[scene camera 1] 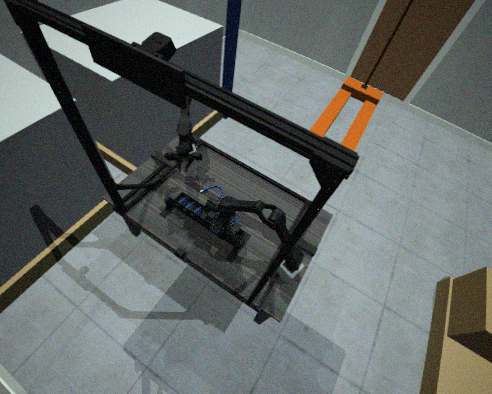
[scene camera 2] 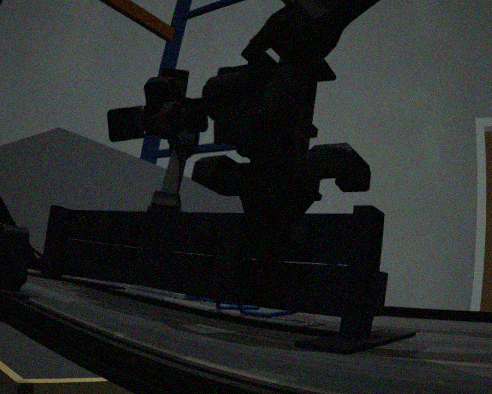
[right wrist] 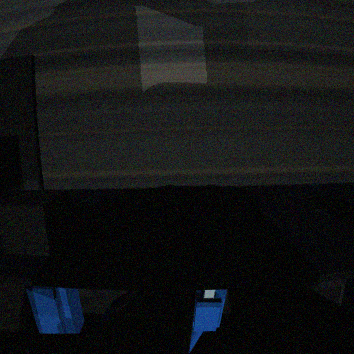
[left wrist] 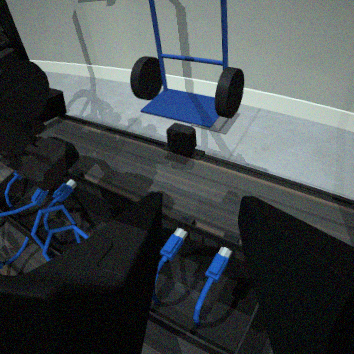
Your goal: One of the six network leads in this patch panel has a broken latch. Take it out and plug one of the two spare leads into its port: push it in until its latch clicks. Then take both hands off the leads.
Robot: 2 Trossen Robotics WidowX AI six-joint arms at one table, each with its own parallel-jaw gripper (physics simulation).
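Places are measured from the left arm's base along level axes (x right, y up, z back), in metres.
Pixels of known places: left gripper, fingertip midpoint: [scene camera 1: 182, 171] [scene camera 2: 143, 121] [left wrist: 200, 206]; right gripper, fingertip midpoint: [scene camera 2: 261, 256]; right arm's base at its link origin: [scene camera 1: 291, 265].
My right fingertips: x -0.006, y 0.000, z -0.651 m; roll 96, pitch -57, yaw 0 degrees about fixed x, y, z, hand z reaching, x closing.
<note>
For each thing: its top centre in the pictures, then the offset to it from my right fingertips. "spot": a spot on its surface instead.
- blue network lead at its top centre: [right wrist: 209, 306] dy +0.011, dx -0.014, dz +0.009 m
- blue plug at a spot on its surface: [right wrist: 54, 310] spot: dy +0.025, dx -0.035, dz -0.035 m
- loose blue lead at a spot on its surface: [scene camera 1: 216, 186] spot: dy -0.066, dx -0.092, dz +0.340 m
The black patch panel [scene camera 1: 175, 205] [scene camera 2: 127, 242] stands mid-table with blue leads [scene camera 1: 197, 209] in it. My right gripper [scene camera 1: 221, 223] [scene camera 2: 280, 191] is low at the panel's right part, shut on the plug of a blue network lead [right wrist: 208, 314]. Another blue plug [right wrist: 54, 310] shows to its left in the dark right wrist view. My left gripper [scene camera 1: 186, 161] [left wrist: 200, 206] hangs open and empty at the table's back left, far from the panel. Two blue plugs [left wrist: 173, 244] [left wrist: 217, 261] lie below it. A loose blue lead [scene camera 1: 216, 190] curls behind the panel.
A black gantry frame [scene camera 1: 268, 129] spans the table. A blue hand truck [left wrist: 186, 105] stands on the floor beyond the table edge, and a small black block [left wrist: 181, 138] sits on that edge. More blue leads [left wrist: 53, 207] lie tangled by the right arm.
</note>
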